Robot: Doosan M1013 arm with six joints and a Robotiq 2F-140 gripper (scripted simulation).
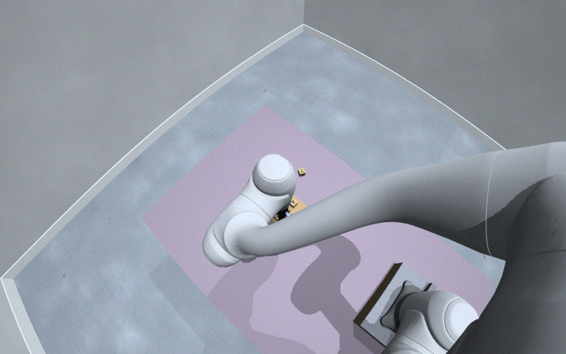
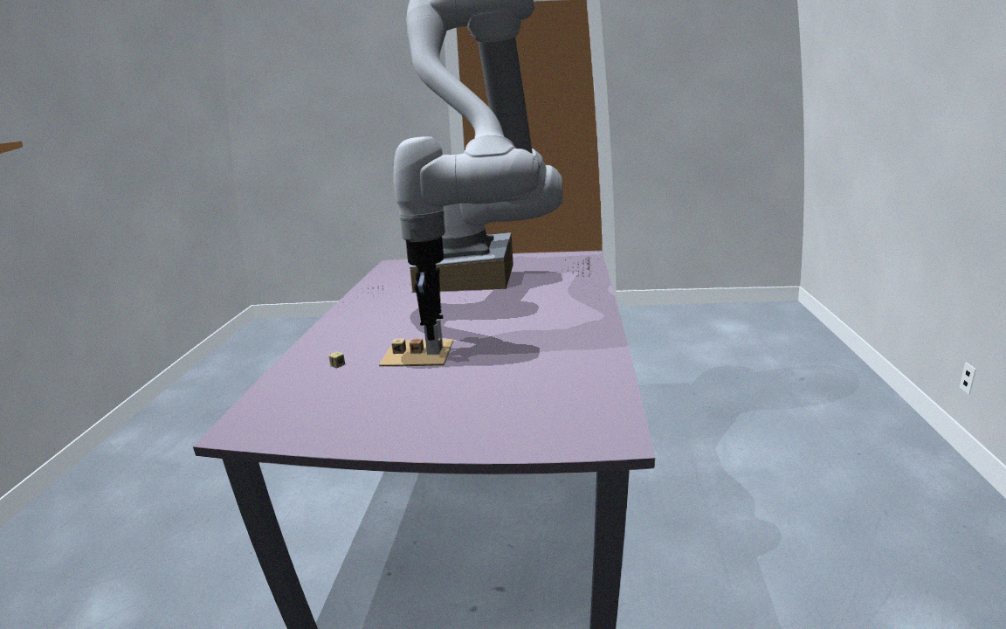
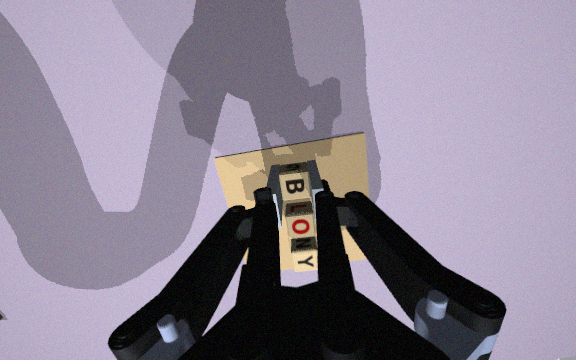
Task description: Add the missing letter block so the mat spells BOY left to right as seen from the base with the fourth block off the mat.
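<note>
The mat lies 4 cm to the right of my hand and 4 cm below it. The rest, counted from my hand: block 21 cm to the right, 6 cm ahead, 3 cm below.
</note>
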